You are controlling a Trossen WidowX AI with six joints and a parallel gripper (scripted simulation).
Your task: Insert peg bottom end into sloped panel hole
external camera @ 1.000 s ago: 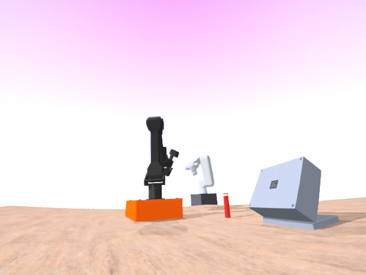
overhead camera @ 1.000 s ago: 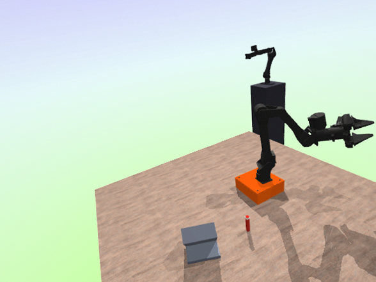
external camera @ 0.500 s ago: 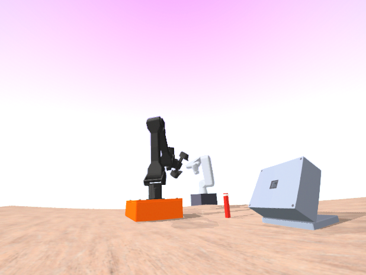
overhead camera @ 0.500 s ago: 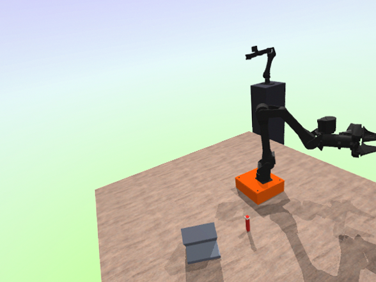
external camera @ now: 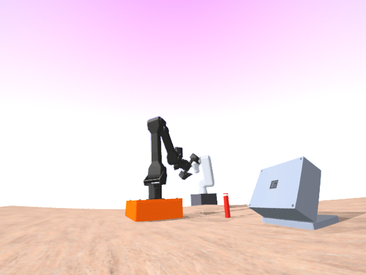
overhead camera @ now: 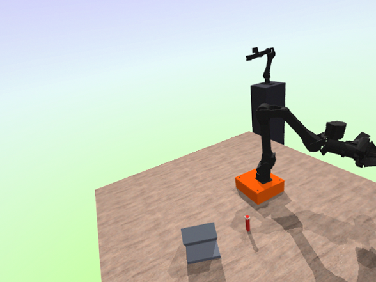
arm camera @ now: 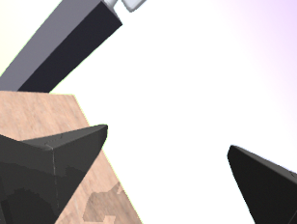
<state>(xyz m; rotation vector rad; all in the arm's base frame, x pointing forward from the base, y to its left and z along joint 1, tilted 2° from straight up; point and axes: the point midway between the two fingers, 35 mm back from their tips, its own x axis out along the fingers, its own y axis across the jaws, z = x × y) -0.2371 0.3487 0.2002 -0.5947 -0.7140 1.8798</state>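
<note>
The red square peg lies 480 mm ahead of my gripper tip, 210 mm below it and 200 mm to the right of it. The rest, counted from my gripper tip: sloped grey panel: 690 mm ahead, 220 mm to the right, 200 mm below.
</note>
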